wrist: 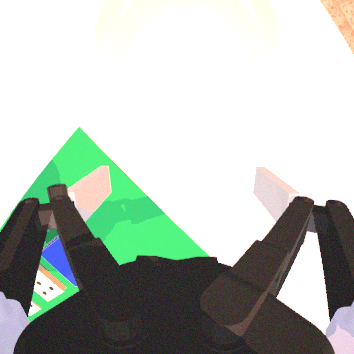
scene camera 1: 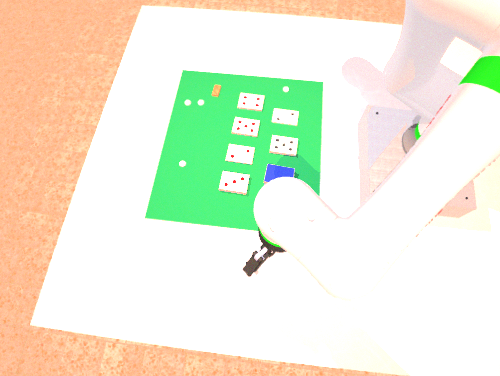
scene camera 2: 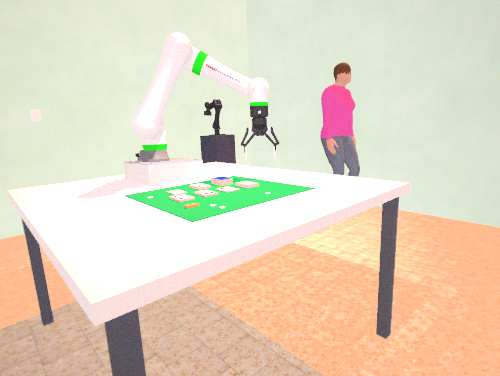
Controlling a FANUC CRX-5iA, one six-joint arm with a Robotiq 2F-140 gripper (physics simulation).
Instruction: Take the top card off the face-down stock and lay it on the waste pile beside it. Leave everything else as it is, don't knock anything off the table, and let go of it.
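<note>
The face-down stock is a low stack with a blue top on the green mat. The arm partly covers it in scene camera 1, and a finger partly covers it in the wrist view. A face-up pile with black pips lies beside it. A face-up pile with three red pips lies on its other side. My gripper is open and empty, high above the table, off to the side of the stock.
More face-up piles lie on the mat. Small white discs and an orange block lie there too. A person stands behind the table.
</note>
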